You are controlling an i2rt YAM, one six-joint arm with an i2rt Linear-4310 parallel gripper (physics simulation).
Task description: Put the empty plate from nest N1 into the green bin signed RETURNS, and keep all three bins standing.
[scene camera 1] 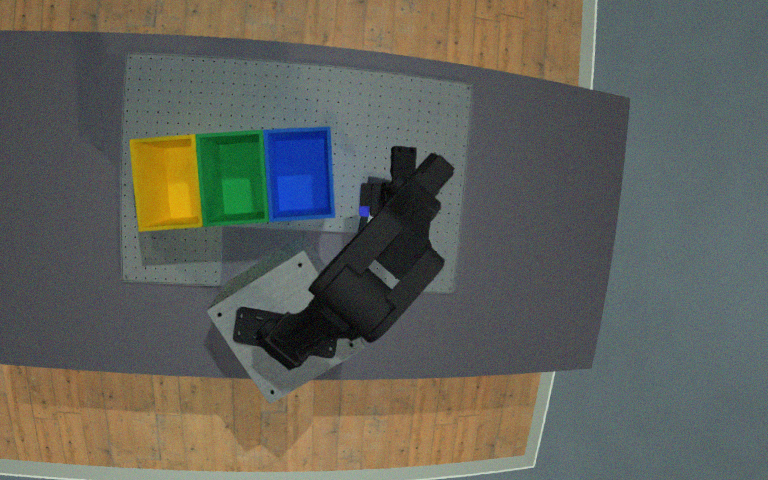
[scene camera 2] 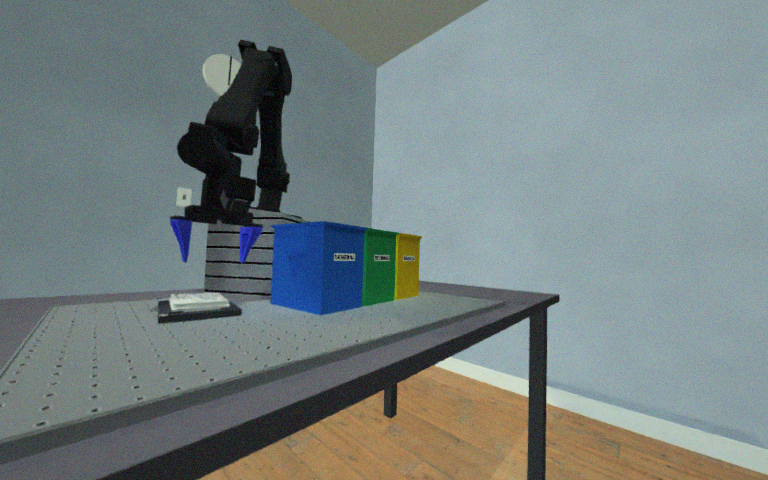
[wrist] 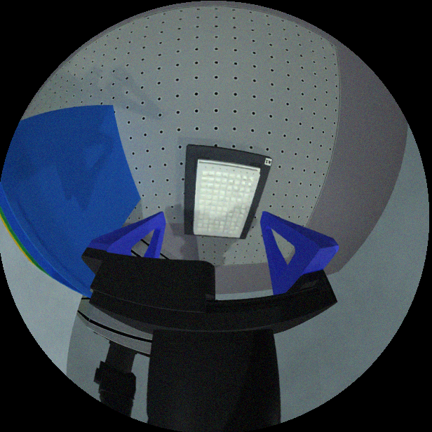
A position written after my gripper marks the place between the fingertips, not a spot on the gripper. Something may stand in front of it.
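Observation:
Scene camera 1 gives me a green bin point(scene camera 1: 231, 165), and with it a yellow bin point(scene camera 1: 165, 170) and a blue bin point(scene camera 1: 299, 174). In scene camera 2 I see my gripper point(scene camera 2: 215, 262), a white plate point(scene camera 2: 191, 302) and a dark nest point(scene camera 2: 163, 307); the blue bin point(scene camera 2: 317, 267) and the yellow bin point(scene camera 2: 407, 246) appear there as well. My wrist view has the blue bin point(wrist: 74, 184) and the white plate point(wrist: 224, 190).

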